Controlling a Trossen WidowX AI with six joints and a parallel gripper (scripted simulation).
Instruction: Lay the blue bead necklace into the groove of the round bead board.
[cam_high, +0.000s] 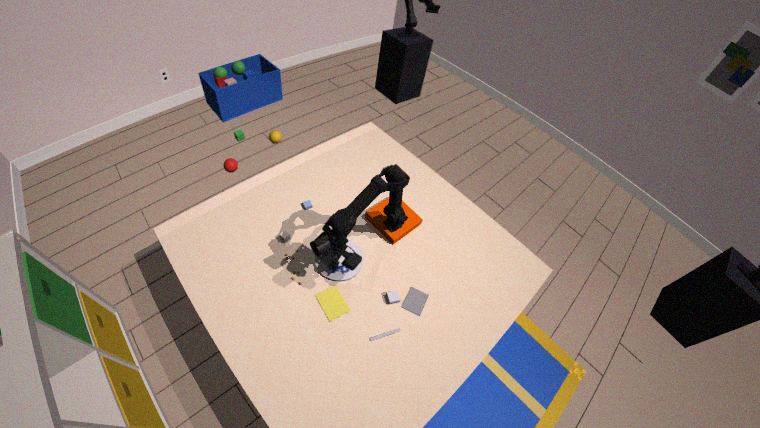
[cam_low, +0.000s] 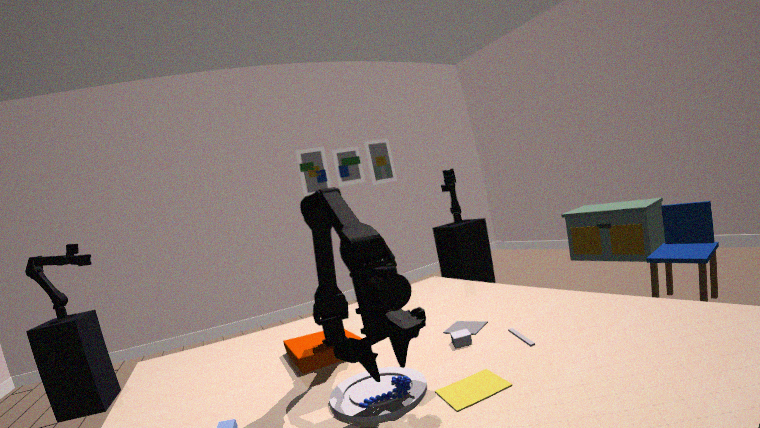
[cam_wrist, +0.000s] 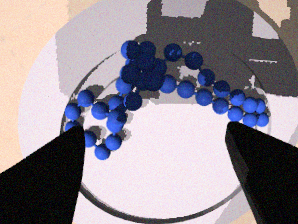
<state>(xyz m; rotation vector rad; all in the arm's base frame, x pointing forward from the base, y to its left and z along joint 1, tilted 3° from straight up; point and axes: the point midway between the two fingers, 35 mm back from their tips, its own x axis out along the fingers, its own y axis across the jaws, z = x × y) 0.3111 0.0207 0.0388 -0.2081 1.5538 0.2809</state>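
Now: the round bead board 3 cm behind my gripper tip, 2 cm to the right of it and 4 cm below it. From my gripper tip the other things lie so: yellow sheet 10 cm ahead, 12 cm to the left, 5 cm below; small grey block 10 cm behind, 24 cm to the left, 4 cm below; pale cube 11 cm ahead, 23 cm to the right, 3 cm below.
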